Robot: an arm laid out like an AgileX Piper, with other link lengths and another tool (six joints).
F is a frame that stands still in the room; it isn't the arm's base.
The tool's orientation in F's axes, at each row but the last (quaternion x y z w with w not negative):
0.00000, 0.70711, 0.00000, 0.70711
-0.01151, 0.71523, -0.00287, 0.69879
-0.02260, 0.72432, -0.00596, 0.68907
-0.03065, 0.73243, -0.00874, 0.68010
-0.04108, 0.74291, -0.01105, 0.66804
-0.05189, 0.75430, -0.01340, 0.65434
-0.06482, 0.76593, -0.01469, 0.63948
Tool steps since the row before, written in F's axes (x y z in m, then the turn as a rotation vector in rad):
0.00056, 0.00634, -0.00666, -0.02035, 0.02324, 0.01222
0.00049, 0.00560, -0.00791, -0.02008, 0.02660, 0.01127
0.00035, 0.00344, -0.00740, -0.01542, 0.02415, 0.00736
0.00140, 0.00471, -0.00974, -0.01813, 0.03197, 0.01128
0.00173, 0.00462, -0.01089, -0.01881, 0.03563, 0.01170
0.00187, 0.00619, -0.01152, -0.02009, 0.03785, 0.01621
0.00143, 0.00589, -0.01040, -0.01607, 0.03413, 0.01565
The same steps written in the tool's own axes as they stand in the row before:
0.00666, 0.00634, 0.00056, -0.01222, 0.02324, -0.02035
0.00778, 0.00575, 0.00074, -0.01134, 0.02662, -0.02002
0.00723, 0.00372, 0.00080, -0.00757, 0.02421, -0.01522
0.00933, 0.00518, 0.00226, -0.01172, 0.03189, -0.01799
0.01027, 0.00530, 0.00306, -0.01235, 0.03554, -0.01857
0.01050, 0.00706, 0.00379, -0.01683, 0.03742, -0.02038
0.00922, 0.00682, 0.00365, -0.01654, 0.03347, -0.01655

